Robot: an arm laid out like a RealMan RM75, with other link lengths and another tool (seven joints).
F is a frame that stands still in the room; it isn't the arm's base.
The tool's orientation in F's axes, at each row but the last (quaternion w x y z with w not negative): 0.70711 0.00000 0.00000 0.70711; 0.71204 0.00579 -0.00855 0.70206; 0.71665 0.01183 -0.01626 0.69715; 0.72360 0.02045 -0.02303 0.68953; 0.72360 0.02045 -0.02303 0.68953
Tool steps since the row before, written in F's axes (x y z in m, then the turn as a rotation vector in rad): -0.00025 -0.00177 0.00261 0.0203 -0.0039 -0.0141; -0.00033 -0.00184 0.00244 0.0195 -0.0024 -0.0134; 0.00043 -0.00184 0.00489 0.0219 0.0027 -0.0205; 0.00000 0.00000 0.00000 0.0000 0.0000 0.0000; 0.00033 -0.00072 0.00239 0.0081 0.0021 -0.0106
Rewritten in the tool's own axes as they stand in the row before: -0.00177 0.00025 0.00261 -0.0039 -0.0203 -0.0141; -0.00179 0.00029 0.00248 -0.0024 -0.0195 -0.0134; -0.00163 -0.00051 0.00496 0.0025 -0.0217 -0.0207; 0.00000 0.00000 0.00000 0.0000 0.0000 0.0000; -0.00055 -0.00037 0.00243 0.0018 -0.0080 -0.0108
